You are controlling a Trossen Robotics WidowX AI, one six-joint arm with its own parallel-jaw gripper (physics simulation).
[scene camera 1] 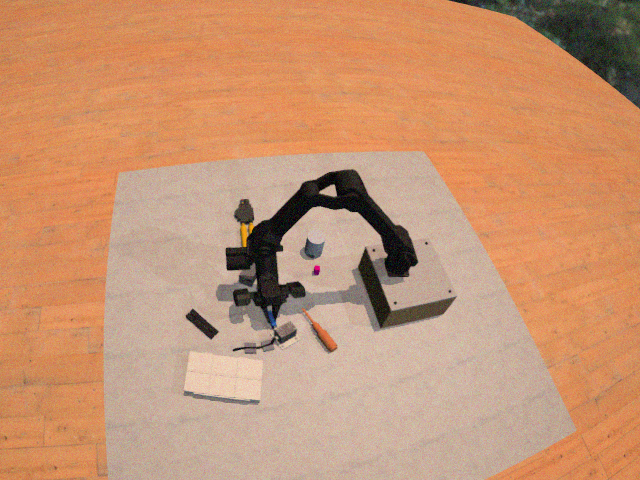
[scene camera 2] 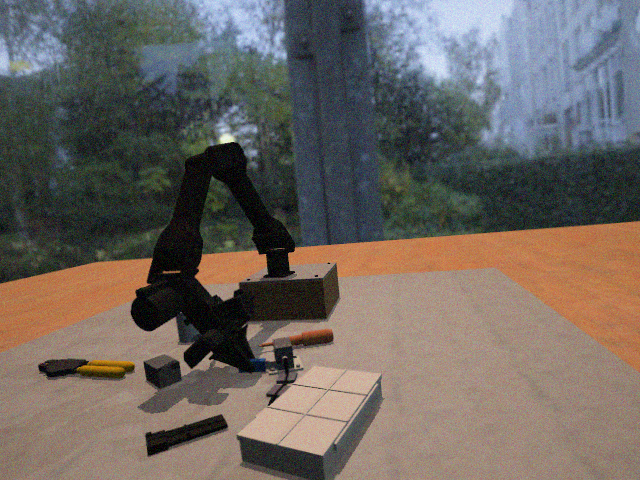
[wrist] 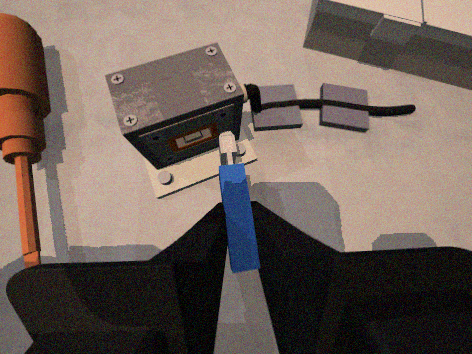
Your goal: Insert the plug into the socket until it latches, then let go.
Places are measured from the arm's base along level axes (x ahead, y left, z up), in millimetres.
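Pixels of known places: gripper, fingertip midpoint: [scene camera 1: 271,322] [scene camera 2: 255,370] [wrist: 237,209]; arm's base, origin of the base link: [scene camera 1: 396,267] [scene camera 2: 279,275].
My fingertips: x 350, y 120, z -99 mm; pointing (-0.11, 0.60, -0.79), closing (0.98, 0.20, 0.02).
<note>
For each thing: its top centre in the pictures, then the offset to it from my fingertips. "*": a spot on its surface instead.
- blue plug, middle of its top: [wrist: 234,192] [scene camera 2: 256,359] [scene camera 1: 273,320] 3 mm back, 5 mm left, 19 mm up
- socket, middle of its top: [wrist: 182,79] [scene camera 2: 282,342] [scene camera 1: 284,330] 32 mm back, 43 mm left, 40 mm up
- orange screwdriver, middle of its top: [scene camera 2: 295,334] [scene camera 1: 318,326] 124 mm back, 23 mm left, 22 mm up
- black cable, surface spot: [wrist: 390,110] * 87 mm ahead, 79 mm left, 1 mm up
- pale tiled block, middle of its top: [scene camera 2: 317,400] [scene camera 1: 223,375] 127 mm ahead, 172 mm left, 30 mm up
- black bar, middle of its top: [scene camera 2: 186,425] [scene camera 1: 201,322] 192 mm ahead, 12 mm left, 11 mm up
- dark cube, middle of its top: [scene camera 2: 160,361] [scene camera 1: 249,270] 62 mm ahead, 152 mm right, 30 mm up
- yellow-handled pliers, surface spot: [scene camera 2: 85,367] * 89 mm ahead, 322 mm right, 14 mm up
The blue plug [scene camera 1: 271,318] [scene camera 2: 256,365] [wrist: 239,219] has a pale, clear tip, which points at the socket housing in the wrist view. My gripper [scene camera 1: 273,316] [scene camera 2: 252,365] [wrist: 237,209] is shut on the plug's blue body. The socket [scene camera 1: 285,332] [scene camera 2: 283,349] [wrist: 192,137] is a slot with an orange-brown rim in the front face of a grey box with screws on top, fixed to a pale base plate. In the wrist view the plug's tip is outside the slot, to the right of the opening and near the housing's right front edge. The plug is tilted slightly from the slot's facing direction.
An orange screwdriver [scene camera 1: 324,334] [scene camera 2: 311,337] [wrist: 22,95] lies beside the socket. A black cable [wrist: 390,110] runs from the housing over two grey pads. A pale tiled block [scene camera 1: 223,376] [scene camera 2: 315,408], black bar [scene camera 1: 201,323] [scene camera 2: 186,434], dark cube [scene camera 2: 162,370] and yellow-handled pliers [scene camera 1: 244,211] [scene camera 2: 85,367] are around.
</note>
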